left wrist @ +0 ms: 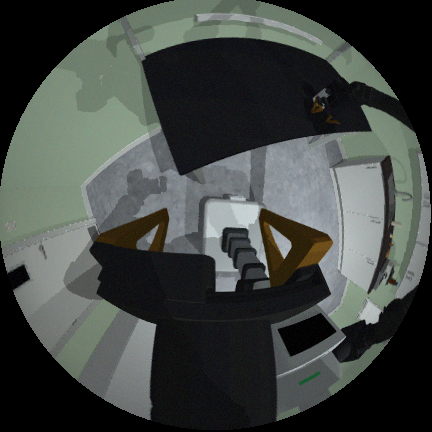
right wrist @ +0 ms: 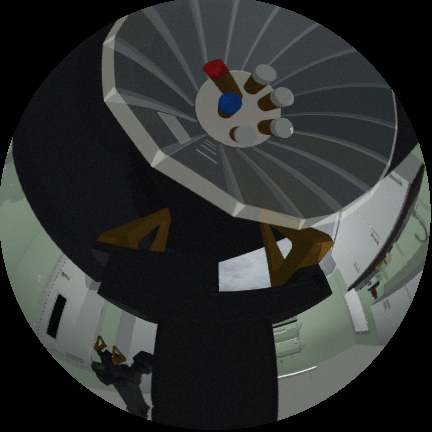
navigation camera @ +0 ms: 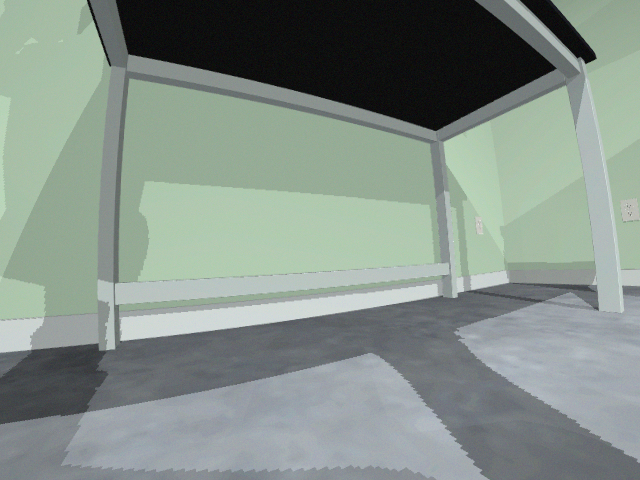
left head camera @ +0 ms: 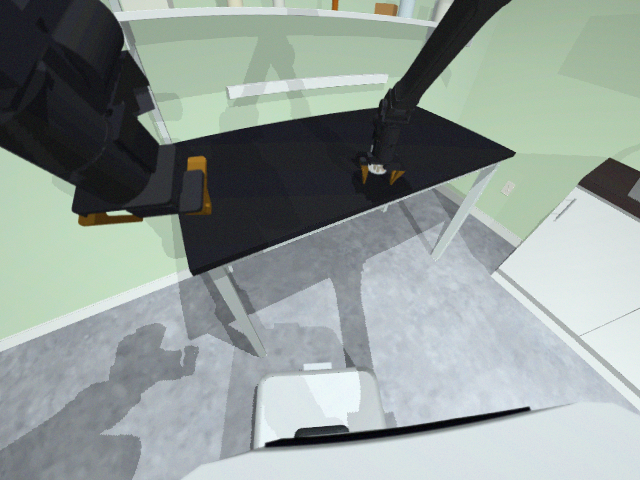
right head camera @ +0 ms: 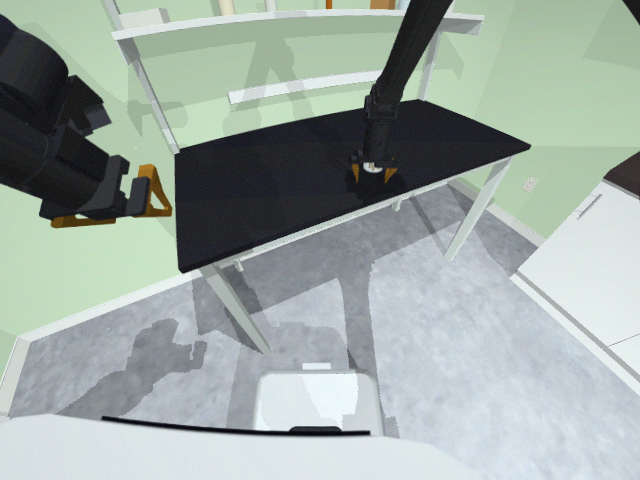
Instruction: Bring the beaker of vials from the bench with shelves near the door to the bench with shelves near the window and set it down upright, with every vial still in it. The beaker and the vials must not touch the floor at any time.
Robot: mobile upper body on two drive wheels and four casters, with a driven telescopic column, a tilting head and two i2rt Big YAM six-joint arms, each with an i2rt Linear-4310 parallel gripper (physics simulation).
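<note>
A clear glass beaker [left head camera: 377, 168] [right head camera: 372, 167] [left wrist: 321, 93] [right wrist: 325, 115] stands upright on the black bench top [left head camera: 258, 170] [right head camera: 258, 165] [left wrist: 215, 100] [right wrist: 65, 125]. In the right wrist view it holds several brown vials: a red-capped vial [right wrist: 216, 68] leans, a blue-capped vial [right wrist: 230, 103] is beside it, and the others have grey caps. My right gripper [left head camera: 378, 180] [right head camera: 371, 179] [left wrist: 318, 116] [right wrist: 214, 212] is open, pointing down close at the beaker; the rim overlaps one finger in the right wrist view. My left gripper [left head camera: 155, 219] [right head camera: 111, 222] [left wrist: 213, 212] is open and empty, left of the bench in the head views.
A white shelf [left head camera: 289, 12] [right head camera: 289, 15] with bottles and boxes runs above the bench's back. White legs [left head camera: 240, 315] [right head camera: 237, 310] [navigation camera: 594, 180] carry the bench. A white cabinet [left head camera: 573, 258] [right head camera: 589, 258] stands at the right. My white base [left head camera: 320, 397] [right head camera: 315, 397] is below.
</note>
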